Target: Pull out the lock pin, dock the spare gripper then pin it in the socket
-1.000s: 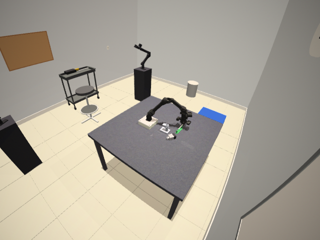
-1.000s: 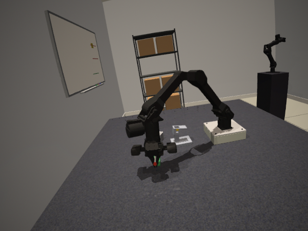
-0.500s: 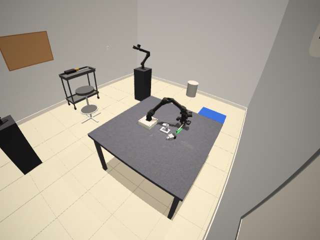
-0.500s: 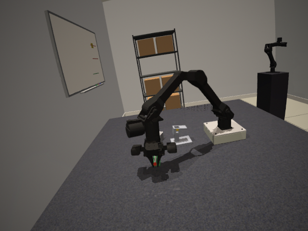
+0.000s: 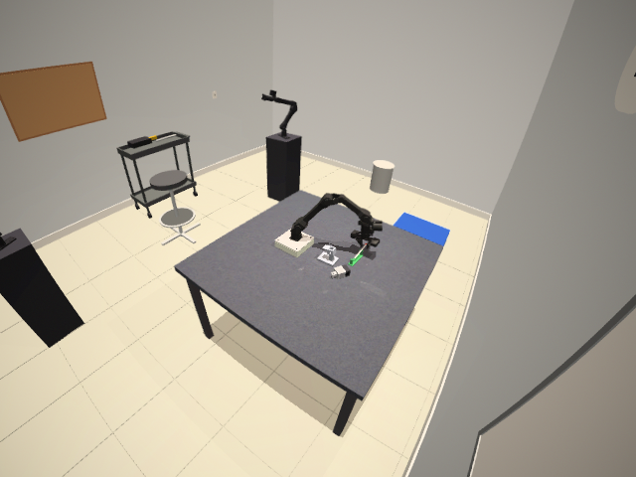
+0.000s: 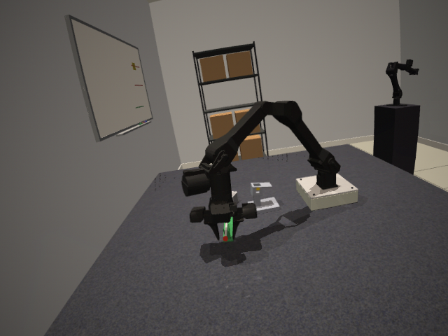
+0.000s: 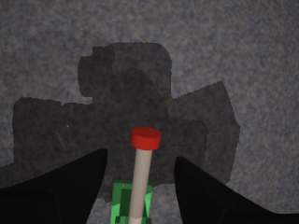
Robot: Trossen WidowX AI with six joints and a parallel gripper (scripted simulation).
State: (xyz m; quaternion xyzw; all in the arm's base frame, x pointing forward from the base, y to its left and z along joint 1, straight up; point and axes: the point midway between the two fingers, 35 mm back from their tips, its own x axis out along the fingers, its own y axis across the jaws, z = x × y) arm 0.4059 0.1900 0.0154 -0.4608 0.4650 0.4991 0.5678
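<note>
Right now my gripper tip is 100 mm to the left of the green cradle, 10 mm past it and 10 mm above it. Also, from my gripper tip: spare gripper (290 mm to the right, 30 mm behind, 10 mm below); grey mount (210 mm to the right, 150 mm behind, 10 mm above).
</note>
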